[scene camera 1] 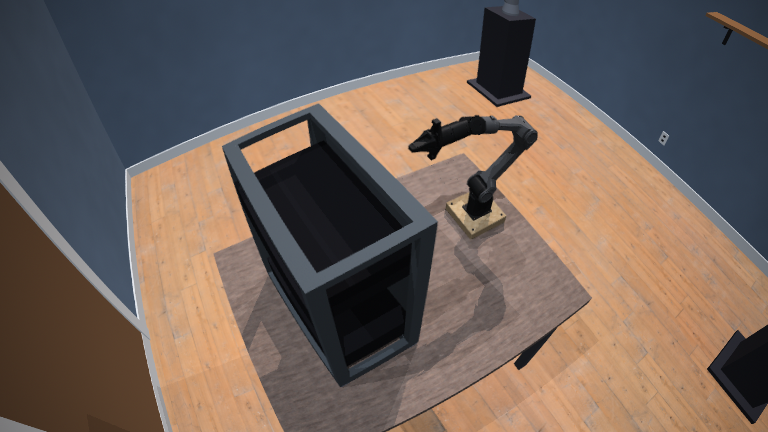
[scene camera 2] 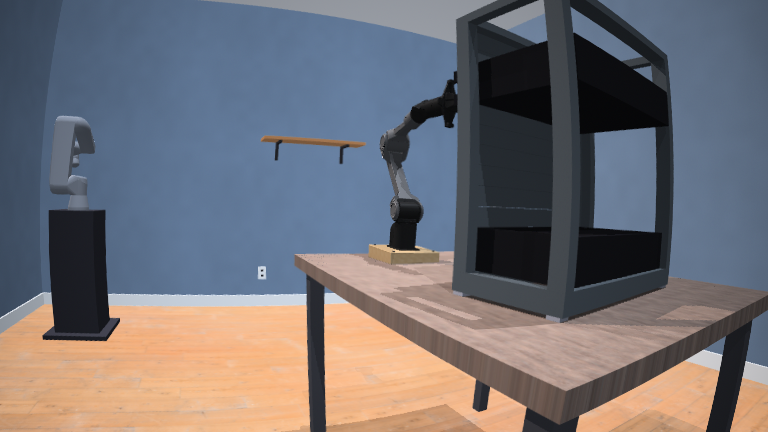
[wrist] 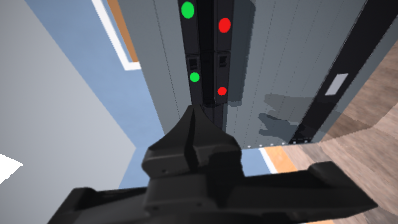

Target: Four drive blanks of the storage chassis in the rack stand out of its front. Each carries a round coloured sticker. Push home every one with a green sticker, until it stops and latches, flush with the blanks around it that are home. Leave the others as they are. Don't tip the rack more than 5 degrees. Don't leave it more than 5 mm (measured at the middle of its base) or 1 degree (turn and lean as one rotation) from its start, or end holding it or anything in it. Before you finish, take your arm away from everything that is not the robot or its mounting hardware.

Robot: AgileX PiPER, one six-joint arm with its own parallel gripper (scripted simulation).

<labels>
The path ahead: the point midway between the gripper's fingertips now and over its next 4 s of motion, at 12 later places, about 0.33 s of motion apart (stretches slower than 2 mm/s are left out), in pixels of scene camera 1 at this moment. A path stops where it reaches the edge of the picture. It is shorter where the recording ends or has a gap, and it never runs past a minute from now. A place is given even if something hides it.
The gripper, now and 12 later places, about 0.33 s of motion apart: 410, 149; 412, 150; 411, 150; 404, 154; 389, 161; 378, 167; 377, 167; 373, 168; 369, 170; 367, 171; 366, 172; 365, 172; 365, 172
</labels>
